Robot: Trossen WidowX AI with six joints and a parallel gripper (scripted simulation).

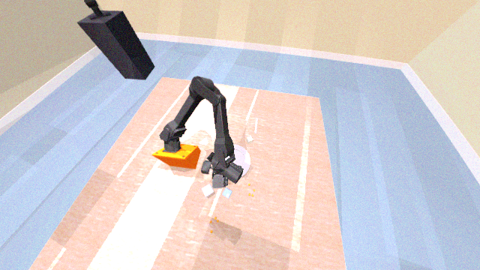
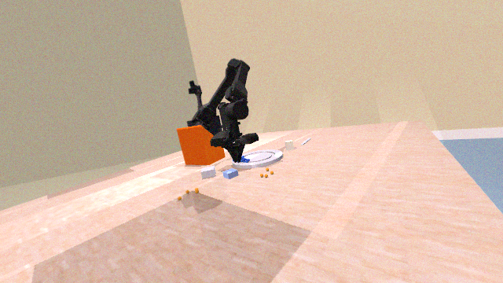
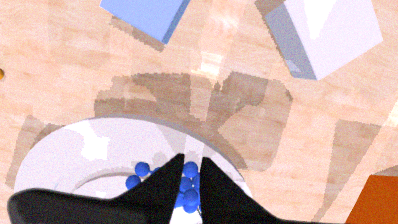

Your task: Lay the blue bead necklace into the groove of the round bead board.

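The round white bead board lies 4 cm ahead of my gripper tip, 8 cm to the left of it and 1 cm below it. The rest, counted from my gripper tip: white block 6 cm behind, 9 cm to the right; then light blue cube 3 cm ahead, 9 cm to the right, 1 cm below; then beige cube 12 cm ahead, 21 cm to the left.
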